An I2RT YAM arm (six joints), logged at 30 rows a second.
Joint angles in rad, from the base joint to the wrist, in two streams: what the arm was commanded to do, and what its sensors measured. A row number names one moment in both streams.
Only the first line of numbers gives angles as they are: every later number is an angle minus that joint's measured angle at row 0.
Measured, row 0:
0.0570, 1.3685, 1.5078, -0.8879, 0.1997, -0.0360
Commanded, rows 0 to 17:
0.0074, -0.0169, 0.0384, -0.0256, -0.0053, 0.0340
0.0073, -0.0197, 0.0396, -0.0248, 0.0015, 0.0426
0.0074, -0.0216, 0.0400, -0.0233, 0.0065, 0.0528
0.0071, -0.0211, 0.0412, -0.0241, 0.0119, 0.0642
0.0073, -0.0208, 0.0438, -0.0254, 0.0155, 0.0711
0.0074, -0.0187, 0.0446, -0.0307, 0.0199, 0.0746
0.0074, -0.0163, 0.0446, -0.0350, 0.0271, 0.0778
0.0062, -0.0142, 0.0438, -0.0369, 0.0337, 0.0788
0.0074, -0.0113, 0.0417, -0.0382, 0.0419, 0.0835
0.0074, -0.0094, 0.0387, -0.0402, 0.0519, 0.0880
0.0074, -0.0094, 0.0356, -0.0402, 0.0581, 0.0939
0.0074, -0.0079, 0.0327, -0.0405, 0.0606, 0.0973
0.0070, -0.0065, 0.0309, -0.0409, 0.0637, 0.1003
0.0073, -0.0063, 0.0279, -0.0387, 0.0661, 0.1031
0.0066, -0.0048, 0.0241, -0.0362, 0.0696, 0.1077
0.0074, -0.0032, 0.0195, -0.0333, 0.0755, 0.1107
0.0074, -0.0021, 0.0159, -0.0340, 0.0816, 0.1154
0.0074, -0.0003, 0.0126, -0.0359, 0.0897, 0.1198
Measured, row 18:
0.0004, 0.0000, 0.0023, -0.0156, 0.0580, 0.0793
